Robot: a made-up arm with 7 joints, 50 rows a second.
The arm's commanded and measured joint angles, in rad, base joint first. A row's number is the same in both.
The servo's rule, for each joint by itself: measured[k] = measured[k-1] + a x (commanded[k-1-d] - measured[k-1]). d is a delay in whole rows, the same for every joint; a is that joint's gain. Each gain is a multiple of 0.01, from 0.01 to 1. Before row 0 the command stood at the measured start. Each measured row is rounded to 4 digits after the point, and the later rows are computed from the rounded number. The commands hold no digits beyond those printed.
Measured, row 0:
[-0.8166, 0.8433, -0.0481, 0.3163, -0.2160, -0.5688, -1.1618]
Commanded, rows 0 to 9:
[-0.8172, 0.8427, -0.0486, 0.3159, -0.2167, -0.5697, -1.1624]
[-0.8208, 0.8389, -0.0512, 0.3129, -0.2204, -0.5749, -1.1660]
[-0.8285, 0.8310, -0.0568, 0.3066, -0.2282, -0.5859, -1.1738]
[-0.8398, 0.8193, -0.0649, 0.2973, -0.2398, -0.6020, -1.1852]
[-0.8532, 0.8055, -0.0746, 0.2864, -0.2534, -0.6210, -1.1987]
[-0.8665, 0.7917, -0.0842, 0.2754, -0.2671, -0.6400, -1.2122]
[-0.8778, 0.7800, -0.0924, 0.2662, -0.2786, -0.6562, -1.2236]
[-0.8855, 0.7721, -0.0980, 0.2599, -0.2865, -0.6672, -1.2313]
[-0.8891, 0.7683, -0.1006, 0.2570, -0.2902, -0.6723, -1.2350]
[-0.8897, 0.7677, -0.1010, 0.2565, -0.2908, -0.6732, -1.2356]
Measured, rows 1 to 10:
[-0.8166, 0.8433, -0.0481, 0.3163, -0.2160, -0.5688, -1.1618]
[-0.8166, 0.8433, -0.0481, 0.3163, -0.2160, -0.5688, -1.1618]
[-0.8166, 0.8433, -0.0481, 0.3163, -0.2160, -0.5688, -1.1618]
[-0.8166, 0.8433, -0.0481, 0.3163, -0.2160, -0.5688, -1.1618]
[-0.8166, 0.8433, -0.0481, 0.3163, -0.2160, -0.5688, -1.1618]
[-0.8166, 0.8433, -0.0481, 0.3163, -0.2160, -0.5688, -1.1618]
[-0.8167, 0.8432, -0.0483, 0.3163, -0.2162, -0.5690, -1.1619]
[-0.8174, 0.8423, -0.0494, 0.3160, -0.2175, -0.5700, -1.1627]
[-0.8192, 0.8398, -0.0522, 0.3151, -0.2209, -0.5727, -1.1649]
[-0.8225, 0.8353, -0.0570, 0.3133, -0.2269, -0.5777, -1.1690]
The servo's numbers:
d 6
a 0.16 0.22 0.38 0.10 0.32 0.17 0.20

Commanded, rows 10 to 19:
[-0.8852, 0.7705, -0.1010, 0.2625, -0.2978, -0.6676, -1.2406]
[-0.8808, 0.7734, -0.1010, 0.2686, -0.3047, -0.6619, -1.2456]
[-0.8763, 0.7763, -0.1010, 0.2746, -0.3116, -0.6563, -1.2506]
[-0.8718, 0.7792, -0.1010, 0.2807, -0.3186, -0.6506, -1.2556]
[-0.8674, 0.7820, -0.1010, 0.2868, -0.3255, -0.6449, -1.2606]
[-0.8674, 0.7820, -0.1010, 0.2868, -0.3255, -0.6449, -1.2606]
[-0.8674, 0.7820, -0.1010, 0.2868, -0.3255, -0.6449, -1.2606]
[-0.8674, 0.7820, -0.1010, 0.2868, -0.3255, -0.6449, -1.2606]
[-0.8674, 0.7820, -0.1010, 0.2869, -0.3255, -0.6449, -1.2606]
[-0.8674, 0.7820, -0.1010, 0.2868, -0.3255, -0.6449, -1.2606]
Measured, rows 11 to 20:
[-0.8274, 0.8287, -0.0637, 0.3106, -0.2354, -0.5851, -1.1749]
[-0.8337, 0.8206, -0.0715, 0.3071, -0.2455, -0.5944, -1.1824]
[-0.8408, 0.8117, -0.0794, 0.3030, -0.2561, -0.6049, -1.1906]
[-0.8480, 0.8030, -0.0865, 0.2987, -0.2658, -0.6155, -1.1987]
[-0.8546, 0.7954, -0.0919, 0.2945, -0.2736, -0.6252, -1.2060]
[-0.8602, 0.7893, -0.0954, 0.2907, -0.2791, -0.6334, -1.2119]
[-0.8642, 0.7852, -0.0975, 0.2879, -0.2851, -0.6392, -1.2176]
[-0.8669, 0.7826, -0.0988, 0.2860, -0.2914, -0.6431, -1.2232]
[-0.8684, 0.7812, -0.0996, 0.2849, -0.2979, -0.6453, -1.2287]
[-0.8689, 0.7808, -0.1001, 0.2845, -0.3045, -0.6462, -1.2341]

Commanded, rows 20 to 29:
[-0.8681, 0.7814, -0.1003, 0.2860, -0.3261, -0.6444, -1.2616]
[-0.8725, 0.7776, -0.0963, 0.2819, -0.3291, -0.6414, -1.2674]
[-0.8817, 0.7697, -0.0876, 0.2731, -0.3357, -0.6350, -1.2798]
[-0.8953, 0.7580, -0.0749, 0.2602, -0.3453, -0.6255, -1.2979]
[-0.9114, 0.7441, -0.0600, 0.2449, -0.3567, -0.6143, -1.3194]
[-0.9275, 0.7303, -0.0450, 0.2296, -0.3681, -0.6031, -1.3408]
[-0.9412, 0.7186, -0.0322, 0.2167, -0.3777, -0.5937, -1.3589]
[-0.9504, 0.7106, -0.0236, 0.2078, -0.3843, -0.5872, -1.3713]
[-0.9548, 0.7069, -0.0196, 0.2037, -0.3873, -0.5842, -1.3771]
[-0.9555, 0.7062, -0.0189, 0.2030, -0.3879, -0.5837, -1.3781]
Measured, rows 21 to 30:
[-0.8687, 0.7811, -0.1004, 0.2847, -0.3112, -0.6460, -1.2394]
[-0.8685, 0.7813, -0.1006, 0.2849, -0.3158, -0.6458, -1.2436]
[-0.8683, 0.7815, -0.1008, 0.2851, -0.3189, -0.6456, -1.2470]
[-0.8682, 0.7816, -0.1009, 0.2853, -0.3210, -0.6455, -1.2497]
[-0.8681, 0.7817, -0.1009, 0.2855, -0.3224, -0.6454, -1.2519]
[-0.8680, 0.7818, -0.1009, 0.2856, -0.3234, -0.6453, -1.2536]
[-0.8680, 0.7817, -0.1007, 0.2856, -0.3243, -0.6451, -1.2552]
[-0.8687, 0.7808, -0.0990, 0.2852, -0.3258, -0.6445, -1.2576]
[-0.8708, 0.7784, -0.0947, 0.2840, -0.3290, -0.6429, -1.2620]
[-0.8747, 0.7739, -0.0872, 0.2816, -0.3342, -0.6399, -1.2692]

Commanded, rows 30 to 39:
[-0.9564, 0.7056, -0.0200, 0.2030, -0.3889, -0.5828, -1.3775]
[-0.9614, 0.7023, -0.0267, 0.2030, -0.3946, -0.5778, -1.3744]
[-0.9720, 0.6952, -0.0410, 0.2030, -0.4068, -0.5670, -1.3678]
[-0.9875, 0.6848, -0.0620, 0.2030, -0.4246, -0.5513, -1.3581]
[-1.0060, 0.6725, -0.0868, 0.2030, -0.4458, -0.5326, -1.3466]
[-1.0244, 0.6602, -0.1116, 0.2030, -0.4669, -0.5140, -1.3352]
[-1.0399, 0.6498, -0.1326, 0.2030, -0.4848, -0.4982, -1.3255]
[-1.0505, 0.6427, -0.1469, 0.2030, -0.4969, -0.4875, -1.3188]
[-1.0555, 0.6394, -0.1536, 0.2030, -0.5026, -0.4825, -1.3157]
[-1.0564, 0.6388, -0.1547, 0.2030, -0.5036, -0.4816, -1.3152]
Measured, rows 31 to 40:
[-0.8806, 0.7673, -0.0769, 0.2779, -0.3414, -0.6355, -1.2792]
[-0.8881, 0.7592, -0.0648, 0.2731, -0.3499, -0.6300, -1.2915]
[-0.8966, 0.7503, -0.0524, 0.2675, -0.3588, -0.6238, -1.3050]
[-0.9052, 0.7416, -0.0415, 0.2615, -0.3670, -0.6176, -1.3183]
[-0.9131, 0.7340, -0.0332, 0.2557, -0.3735, -0.6119, -1.3301]
[-0.9199, 0.7279, -0.0278, 0.2504, -0.3781, -0.6071, -1.3397]
[-0.9257, 0.7230, -0.0248, 0.2457, -0.3816, -0.6030, -1.3473]
[-0.9314, 0.7184, -0.0255, 0.2414, -0.3858, -0.5987, -1.3527]
[-0.9379, 0.7133, -0.0314, 0.2376, -0.3925, -0.5933, -1.3557]
[-0.9458, 0.7070, -0.0430, 0.2341, -0.4028, -0.5862, -1.3562]

